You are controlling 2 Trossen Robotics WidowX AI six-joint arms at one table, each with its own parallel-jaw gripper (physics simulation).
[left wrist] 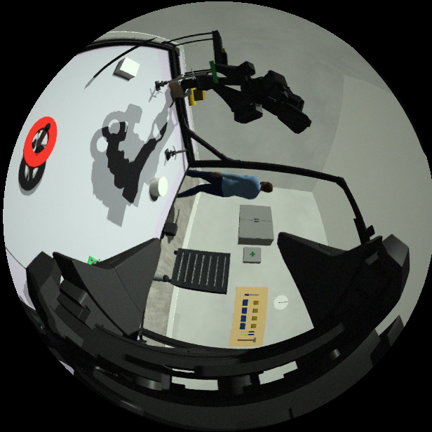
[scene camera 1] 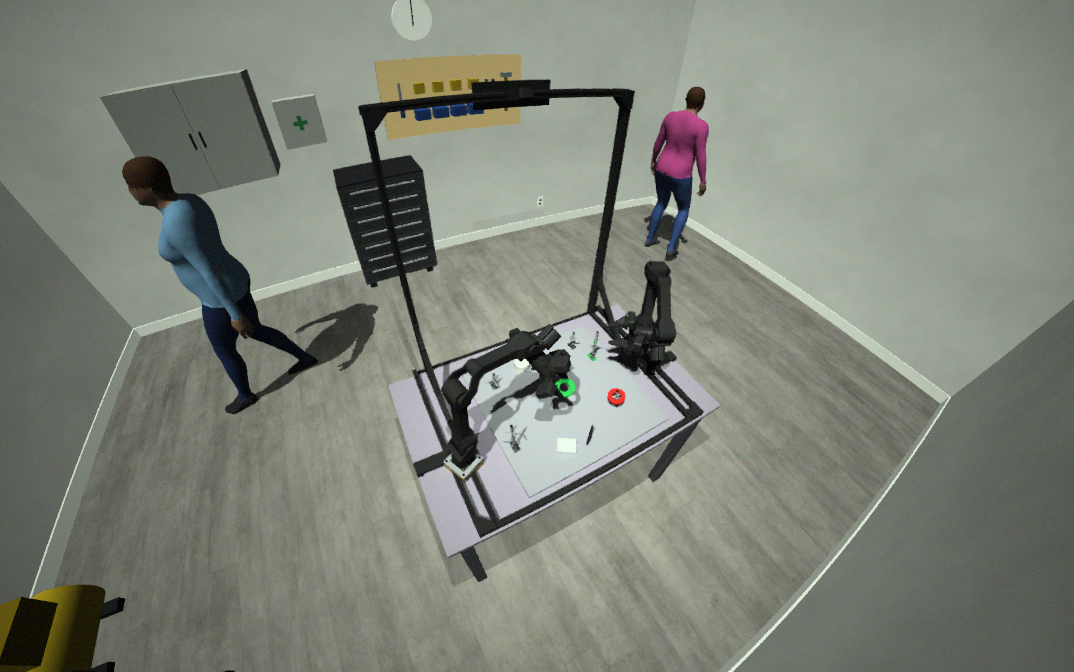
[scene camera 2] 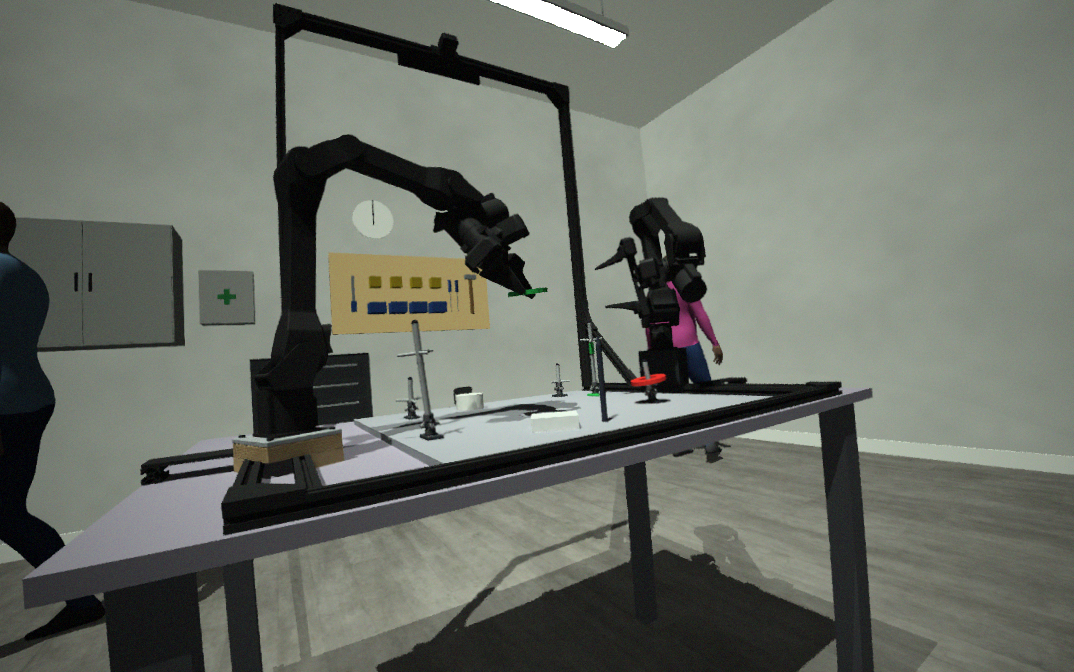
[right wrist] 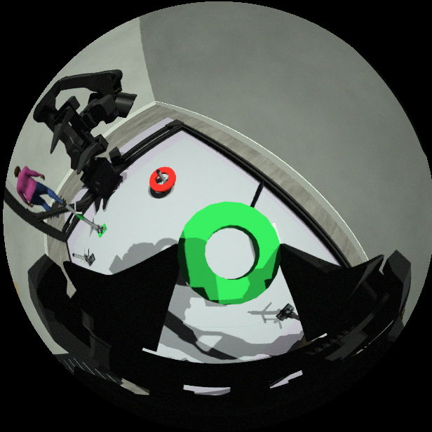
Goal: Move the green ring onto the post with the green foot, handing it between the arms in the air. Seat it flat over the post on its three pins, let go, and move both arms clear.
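Pixels of known places: left gripper, between the fingertips: [scene camera 1: 608, 334] [scene camera 2: 600, 288]; right gripper, between the fingertips: [scene camera 1: 564, 388] [scene camera 2: 529, 295]; left arm's base, origin of its link: [scene camera 2: 662, 349]; right arm's base, origin of its link: [scene camera 1: 463, 459] [scene camera 2: 287, 433].
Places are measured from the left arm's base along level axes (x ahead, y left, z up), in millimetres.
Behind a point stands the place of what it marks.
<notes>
The green ring [scene camera 1: 571, 390] {x 488, y -70, z 126 mm} [scene camera 2: 540, 290] {x 499, y -63, z 119 mm} [left wrist: 214, 72] [right wrist: 230, 214] is held in the air, nearly level. My right gripper [scene camera 2: 529, 293] {x 487, y -94, z 117 mm} [right wrist: 231, 250] is shut on it, with a fingertip on each side of the ring. My left gripper [scene camera 1: 615, 339] {x 198, y -78, z 155 mm} [scene camera 2: 602, 286] {x 198, y -78, z 155 mm} [left wrist: 219, 242] is open and empty, high near its own base, apart from the ring, its fingers pointing towards the right arm. The post with the green foot [scene camera 1: 592, 356] {x 121, y -145, z -84 mm} [scene camera 2: 594, 393] {x 120, y -150, z -98 mm} [right wrist: 102, 230] stands upright at the back of the mat, near the left arm. In the left wrist view a finger partly hides its foot [left wrist: 92, 260].
A red ring [scene camera 1: 623, 398] {x 278, y 72, z -52 mm} [scene camera 2: 647, 381] {x 314, y 52, z -59 mm} [left wrist: 51, 131] sits on another post. Other posts [scene camera 1: 515, 438] [scene camera 2: 422, 380] {x 682, y -172, z -16 mm} stand around, one tall at front left. A white block [scene camera 1: 566, 446] {x 570, y -16, z -85 mm}, a dark upright rod [scene camera 1: 590, 434] {x 512, y 42, z -25 mm} and a white cylinder [scene camera 1: 521, 364] {x 354, y -369, z -69 mm} are on the mat. A black frame [scene camera 1: 621, 158] {x -165, y -283, z 683 mm} spans the table.
</notes>
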